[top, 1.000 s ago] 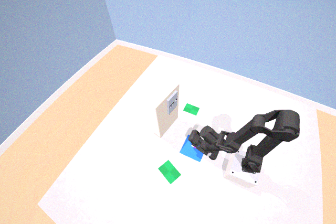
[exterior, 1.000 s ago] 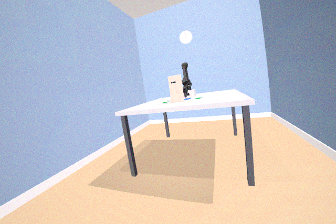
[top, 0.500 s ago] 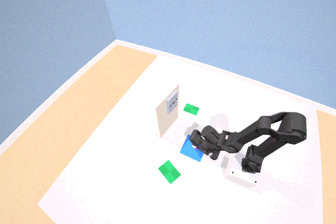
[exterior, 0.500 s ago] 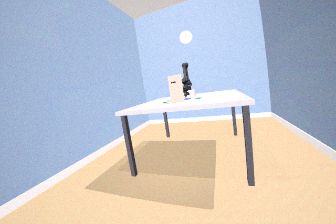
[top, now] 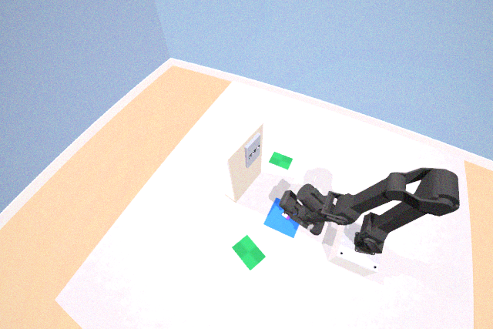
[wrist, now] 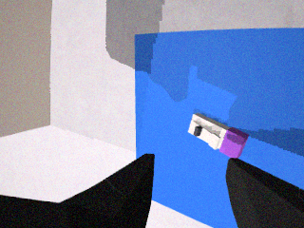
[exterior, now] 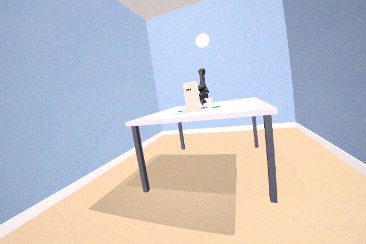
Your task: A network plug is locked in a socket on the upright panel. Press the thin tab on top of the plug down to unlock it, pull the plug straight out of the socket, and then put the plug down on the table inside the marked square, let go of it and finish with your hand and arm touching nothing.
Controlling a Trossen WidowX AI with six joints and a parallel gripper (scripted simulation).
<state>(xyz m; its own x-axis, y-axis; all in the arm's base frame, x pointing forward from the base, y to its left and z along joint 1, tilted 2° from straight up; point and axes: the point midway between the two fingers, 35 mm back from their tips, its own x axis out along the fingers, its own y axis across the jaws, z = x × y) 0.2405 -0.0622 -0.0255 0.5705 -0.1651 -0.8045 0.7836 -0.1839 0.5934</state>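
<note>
Right now my gripper tip is 1 cm to the left of the network plug and 3 cm above it. The rest, counted from my gripper tip: blue marked square 1 cm ahead, 4 cm below; then upright panel 17 cm ahead, 10 cm to the right, 10 cm above.
</note>
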